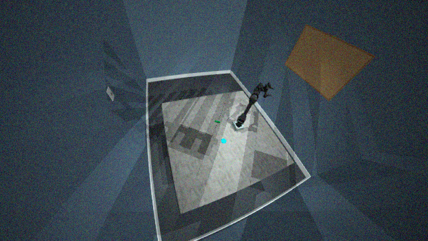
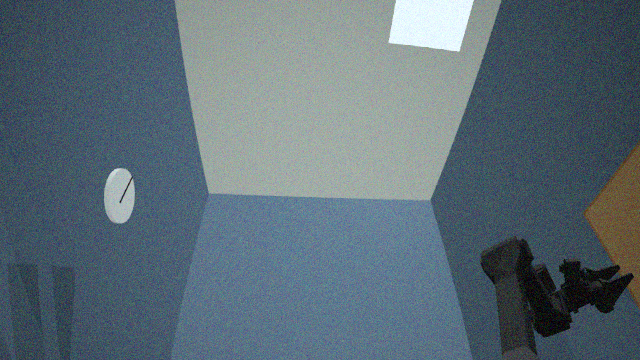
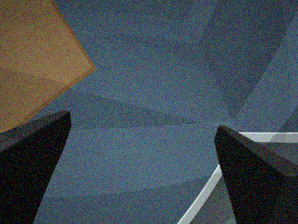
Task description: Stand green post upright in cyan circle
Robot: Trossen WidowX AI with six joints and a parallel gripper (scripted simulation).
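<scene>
Right now the green post is 68 cm ahead of my gripper tip, 38 cm below it and 11 cm to the right of it. From my gripper tip the other things lie so: cyan circle: 74 cm ahead, 39 cm below, 15 cm to the left.
</scene>
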